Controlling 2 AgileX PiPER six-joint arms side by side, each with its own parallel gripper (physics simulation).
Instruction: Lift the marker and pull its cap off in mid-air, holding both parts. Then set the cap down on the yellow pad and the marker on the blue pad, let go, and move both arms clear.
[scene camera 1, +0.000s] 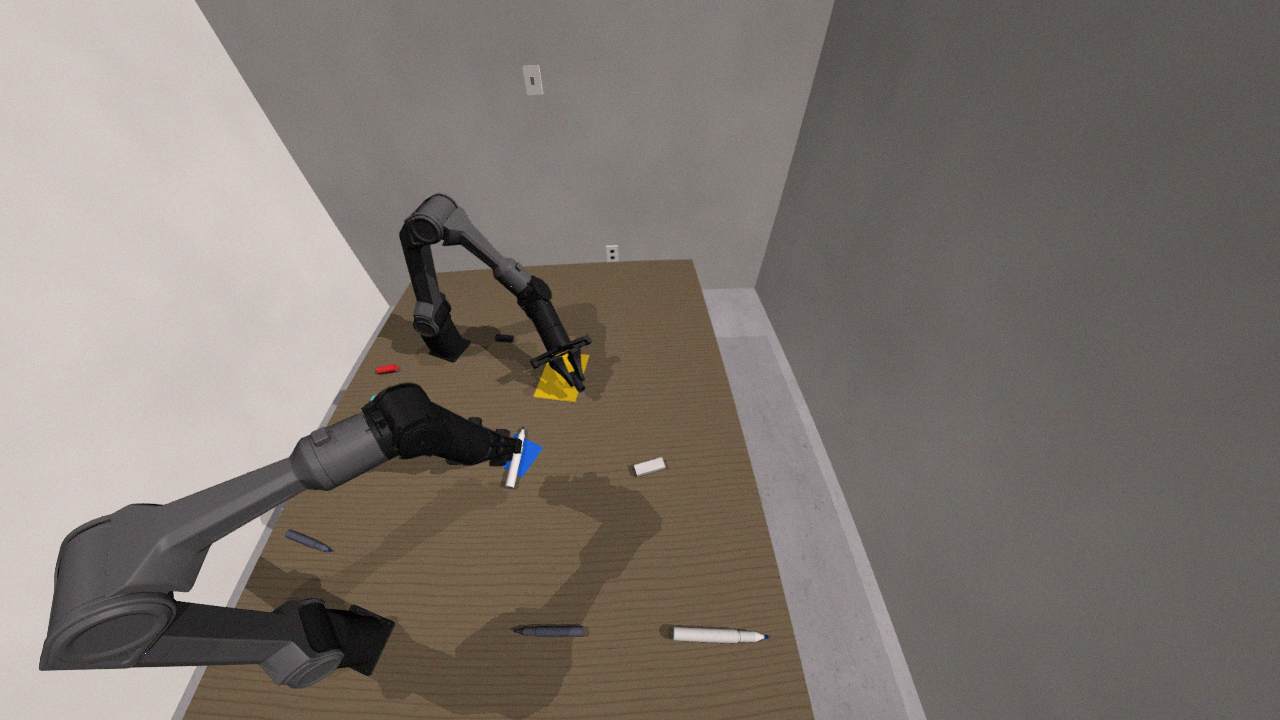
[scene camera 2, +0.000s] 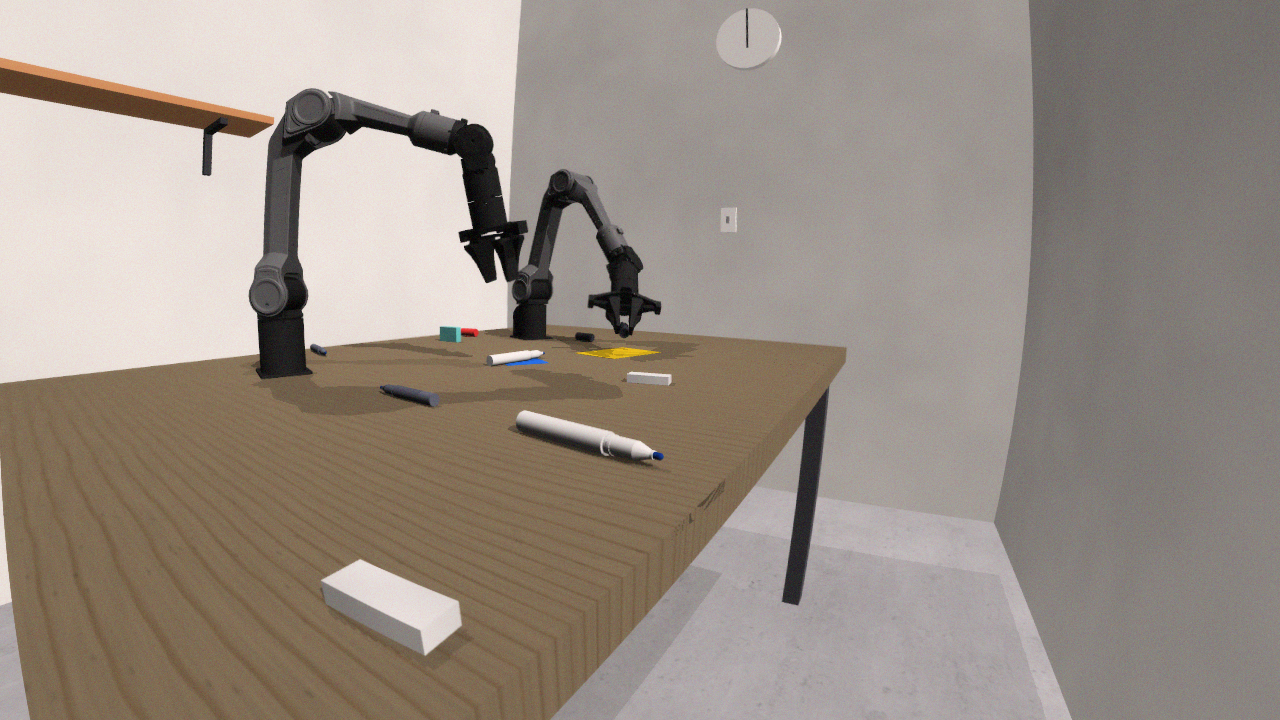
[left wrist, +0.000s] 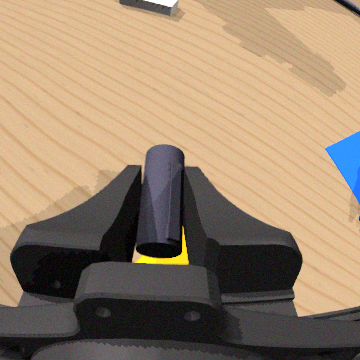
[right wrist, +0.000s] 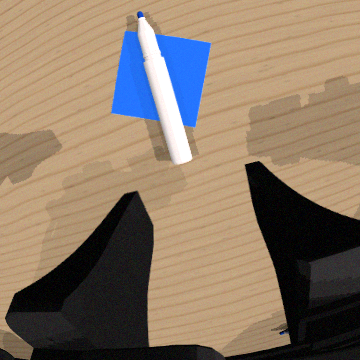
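The white marker (scene camera 1: 512, 470) (scene camera 2: 512, 358) (right wrist: 167, 105) lies uncapped across the blue pad (scene camera 1: 529, 458) (scene camera 2: 537, 361) (left wrist: 350, 155) (right wrist: 190, 70), blue tip and rear end past the pad's edges. My right gripper (scene camera 2: 501, 277) (right wrist: 195, 196) is open and empty, high above the table and apart from the marker. My left gripper (scene camera 1: 577, 386) (scene camera 2: 624, 331) (left wrist: 162, 184) is shut on the dark cap (left wrist: 162, 200) and holds it low over the yellow pad (scene camera 1: 547, 390) (scene camera 2: 595, 352) (left wrist: 172, 259), near the pad's edge. The fingers hide part of this pad in the left wrist view.
A white block (scene camera 1: 649, 466) (scene camera 2: 648, 378) lies right of the blue pad in scene camera 1. Dark pens (scene camera 1: 308, 540) (scene camera 1: 550, 631) and a larger white marker (scene camera 1: 711, 634) (scene camera 2: 572, 433) lie farther down. A small black piece (scene camera 1: 503, 338) and a red piece (scene camera 1: 386, 368) lie near the left arm's base.
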